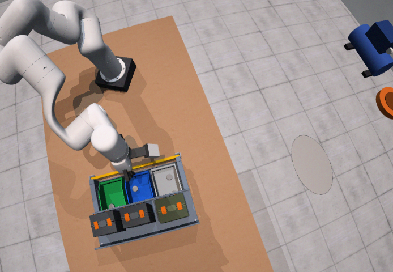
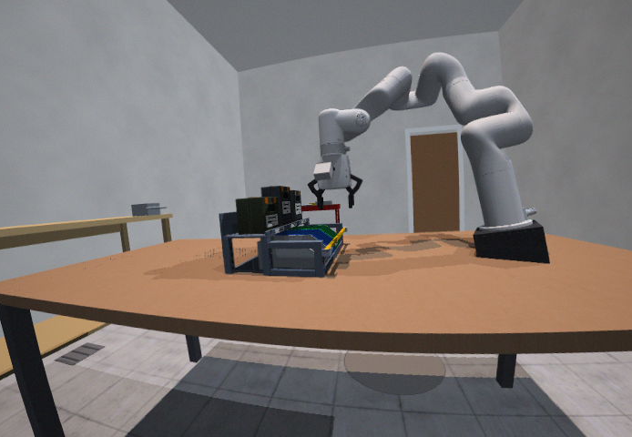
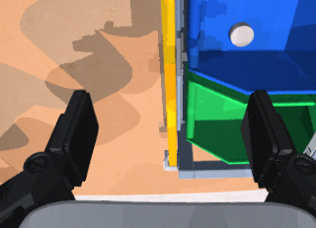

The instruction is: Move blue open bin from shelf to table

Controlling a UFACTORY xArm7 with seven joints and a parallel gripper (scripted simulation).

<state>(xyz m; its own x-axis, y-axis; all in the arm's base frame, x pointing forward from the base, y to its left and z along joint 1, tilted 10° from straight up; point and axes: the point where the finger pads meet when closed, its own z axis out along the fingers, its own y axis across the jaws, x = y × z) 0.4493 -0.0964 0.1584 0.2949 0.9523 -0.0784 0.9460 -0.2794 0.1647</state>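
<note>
The yellow bar lies 10 cm below my hand. From my hand the other things lie so: green bin: 7 cm ahead, 14 cm to the right, 12 cm below; blue open bin: 10 cm ahead, 3 cm to the right, 12 cm below; grey bin: 13 cm ahead, 8 cm to the left, 12 cm below.
</note>
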